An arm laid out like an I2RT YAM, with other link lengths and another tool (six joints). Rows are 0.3 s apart.
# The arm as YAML. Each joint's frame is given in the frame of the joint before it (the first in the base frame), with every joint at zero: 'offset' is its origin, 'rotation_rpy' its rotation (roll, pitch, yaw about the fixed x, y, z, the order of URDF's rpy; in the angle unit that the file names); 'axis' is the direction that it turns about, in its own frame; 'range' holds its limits. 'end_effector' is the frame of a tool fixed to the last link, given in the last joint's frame.
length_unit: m
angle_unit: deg
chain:
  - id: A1
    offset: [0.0, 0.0, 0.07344]
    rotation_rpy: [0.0, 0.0, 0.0]
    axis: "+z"
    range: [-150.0, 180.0]
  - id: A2
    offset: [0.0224, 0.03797, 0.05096]
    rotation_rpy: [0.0, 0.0, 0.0]
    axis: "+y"
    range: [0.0, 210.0]
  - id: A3
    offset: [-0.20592, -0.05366, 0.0]
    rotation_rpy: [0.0, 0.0, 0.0]
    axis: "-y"
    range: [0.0, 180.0]
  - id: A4
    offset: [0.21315, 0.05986, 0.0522]
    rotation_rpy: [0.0, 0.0, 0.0]
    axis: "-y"
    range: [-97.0, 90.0]
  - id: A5
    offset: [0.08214, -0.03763, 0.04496]
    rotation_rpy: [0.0, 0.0, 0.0]
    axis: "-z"
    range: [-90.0, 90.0]
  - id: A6
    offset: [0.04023, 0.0, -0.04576]
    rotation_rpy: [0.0, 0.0, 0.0]
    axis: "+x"
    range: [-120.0, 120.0]
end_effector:
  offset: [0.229, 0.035, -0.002]
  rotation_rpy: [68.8, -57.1, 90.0]
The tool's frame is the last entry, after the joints.
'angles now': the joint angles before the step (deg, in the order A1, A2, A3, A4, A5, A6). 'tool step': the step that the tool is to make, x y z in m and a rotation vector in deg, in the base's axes. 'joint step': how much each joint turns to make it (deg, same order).
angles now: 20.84, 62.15, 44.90, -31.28, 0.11, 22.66
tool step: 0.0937, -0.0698, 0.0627, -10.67, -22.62, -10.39
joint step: -2.27, 0.59, -6.88, 26.68, 17.41, -8.65
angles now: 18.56, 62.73, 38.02, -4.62, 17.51, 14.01
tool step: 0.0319, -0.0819, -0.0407, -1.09, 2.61, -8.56
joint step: -12.79, 11.74, 0.13, 9.57, -3.39, -2.68
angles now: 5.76, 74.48, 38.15, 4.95, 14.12, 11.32
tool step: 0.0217, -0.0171, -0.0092, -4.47, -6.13, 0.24
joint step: -2.16, 9.29, -6.30, 22.73, 0.19, -5.67
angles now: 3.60, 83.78, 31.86, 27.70, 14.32, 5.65
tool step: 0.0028, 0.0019, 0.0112, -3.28, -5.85, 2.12
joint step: -0.36, 3.42, -5.63, 15.74, -1.03, -4.39
